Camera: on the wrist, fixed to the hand. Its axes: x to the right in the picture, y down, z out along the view.
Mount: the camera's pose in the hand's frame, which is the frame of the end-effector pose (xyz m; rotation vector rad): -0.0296 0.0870 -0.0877 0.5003 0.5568 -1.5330
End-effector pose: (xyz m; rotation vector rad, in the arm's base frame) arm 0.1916 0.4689 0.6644 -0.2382 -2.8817 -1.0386
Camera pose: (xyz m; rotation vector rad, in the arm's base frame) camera 0.2365 0.4754 0.7830 2.0637 -2.2501 -0.1763
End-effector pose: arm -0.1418 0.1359 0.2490 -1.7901 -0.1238 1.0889
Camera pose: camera -0.1288 0.0164 0.2078 -0.9675 -0.6682 -0.4528
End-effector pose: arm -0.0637 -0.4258 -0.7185 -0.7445 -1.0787 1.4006
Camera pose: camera -0.0142 -0.4313 -0.8354 0.1670 -0.4950 0.0568
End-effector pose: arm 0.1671 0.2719 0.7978 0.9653 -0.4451 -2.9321
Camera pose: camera 0.2365 0.1688 0.7716 -1.2068 0.2018 1.1721
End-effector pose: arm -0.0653 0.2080 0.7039 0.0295 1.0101 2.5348
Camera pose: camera -0.0847 0.0825 0.7008 -0.9430 1.1244 0.8645
